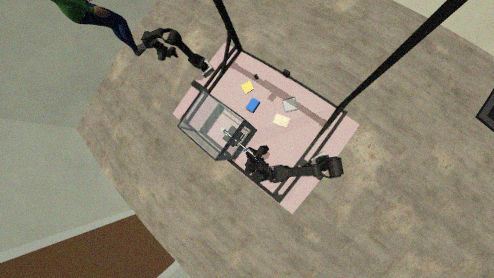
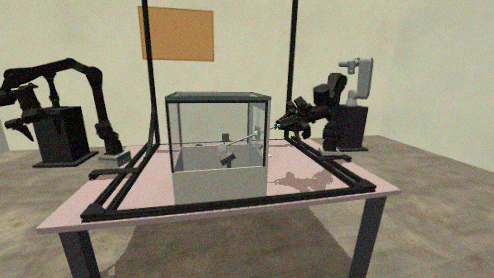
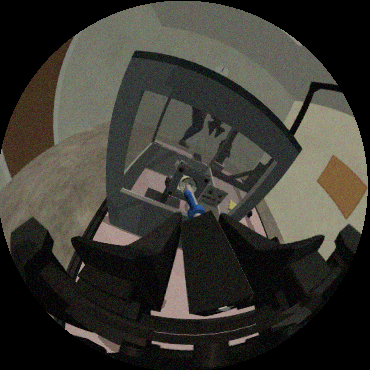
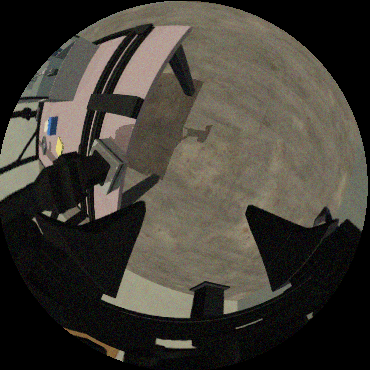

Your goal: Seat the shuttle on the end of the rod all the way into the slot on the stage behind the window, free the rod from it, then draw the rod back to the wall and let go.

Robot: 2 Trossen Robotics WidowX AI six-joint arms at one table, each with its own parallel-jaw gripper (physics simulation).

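Seen in the pictures: left gripper, fingertip midpoint: (image 1: 247, 149) (image 2: 276, 125) (image 3: 200, 217); right gripper, fingertip midpoint: (image 1: 174, 57) (image 2: 46, 138) (image 3: 211, 136) (image 4: 198, 208); left arm's base, link origin: (image 2: 329, 149) (image 4: 35, 113); right arm's base, link origin: (image 1: 204, 67) (image 2: 114, 152) (image 4: 98, 167).
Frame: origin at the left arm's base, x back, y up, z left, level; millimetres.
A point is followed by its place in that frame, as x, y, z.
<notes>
The rod (image 1: 241, 145) {-347, 178, 348} (image 2: 243, 138) (image 3: 188, 191) {-308, 205, 350} runs slanting through the port (image 2: 257, 133) {-367, 197, 493} in the side wall of the glass case. The small pale shuttle (image 2: 223, 148) {-497, 115, 422} is at its inner end, above and beside the dark tilted stage (image 2: 228, 159); whether they touch is too small to tell. My left gripper (image 1: 248, 152) {-305, 191, 330} (image 2: 278, 126) {-305, 191, 330} (image 3: 200, 217) {-305, 191, 330} is outside the case, shut on the rod's black handle (image 3: 215, 265) {-257, 217, 321}, just behind the blue collar (image 3: 193, 204) {-307, 198, 341}. My right gripper (image 1: 168, 54) {-1257, 120, 451} (image 4: 198, 208) {-1257, 120, 451} is open and empty, off the table, far from the case.
The glass case (image 2: 218, 98) {-481, 306, 534} (image 3: 119, 145) {-337, 185, 459} stands on the pink table (image 1: 295, 197) {111, -38, 268}. A blue block (image 1: 252, 105) {-574, 1, 166} (image 4: 52, 126) {-610, -15, 169}, a yellow piece (image 1: 247, 87) {-725, -29, 119} (image 4: 60, 146) {-754, -29, 141}, a cream piece (image 1: 281, 120) {-376, -35, 59} and a grey square (image 1: 289, 104) {-439, -38, -52} lie beside it. Black frame bars border the table.
</notes>
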